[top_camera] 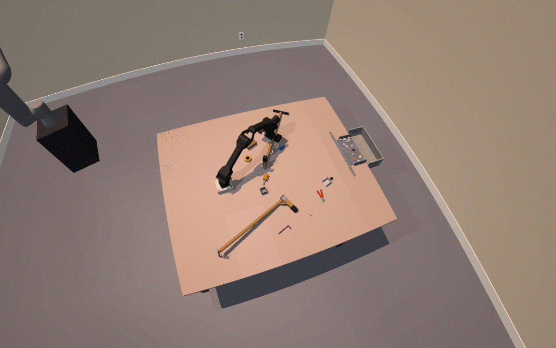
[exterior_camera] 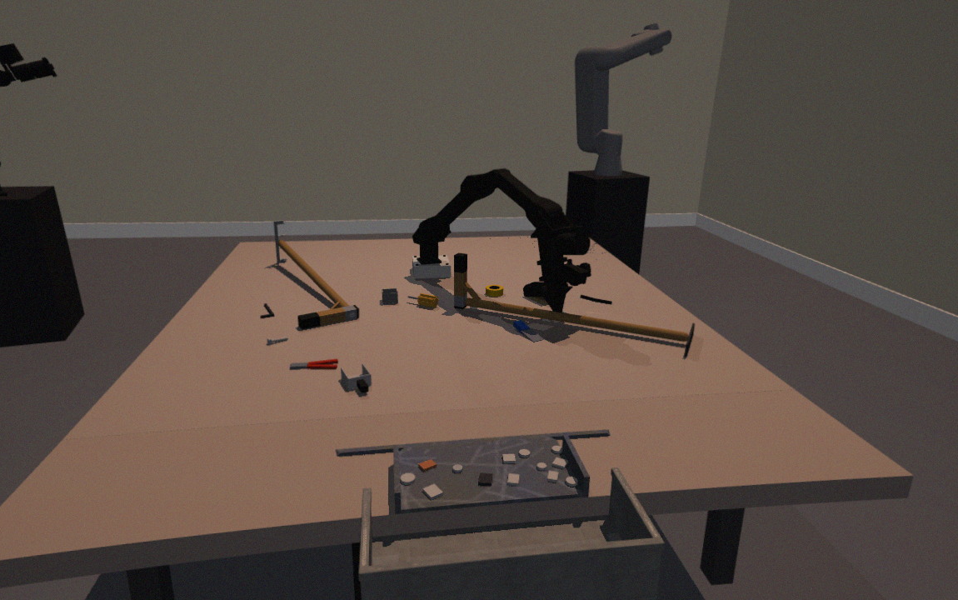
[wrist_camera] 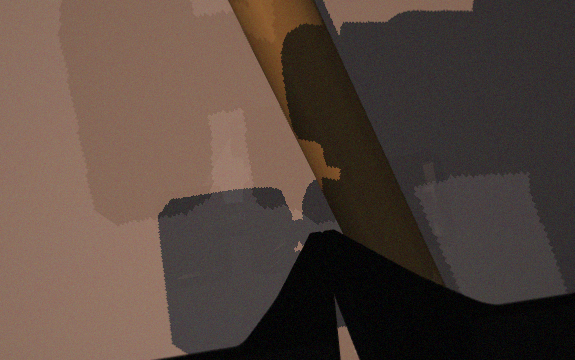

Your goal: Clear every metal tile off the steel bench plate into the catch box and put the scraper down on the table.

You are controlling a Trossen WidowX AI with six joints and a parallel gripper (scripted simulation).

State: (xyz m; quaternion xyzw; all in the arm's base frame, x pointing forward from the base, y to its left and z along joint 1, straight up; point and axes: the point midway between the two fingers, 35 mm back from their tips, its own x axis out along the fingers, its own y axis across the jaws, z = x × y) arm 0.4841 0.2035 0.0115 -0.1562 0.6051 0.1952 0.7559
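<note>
Right now my gripper tip is 20 mm short of the long scraper and 50 mm below it. From my gripper tip the other things lie so: yellow tape roll: 240 mm behind, 80 mm to the right; then blue-handled putty knife: 50 mm ahead, 110 mm to the right; then wood block: 160 mm behind, 20 mm to the left.
</note>
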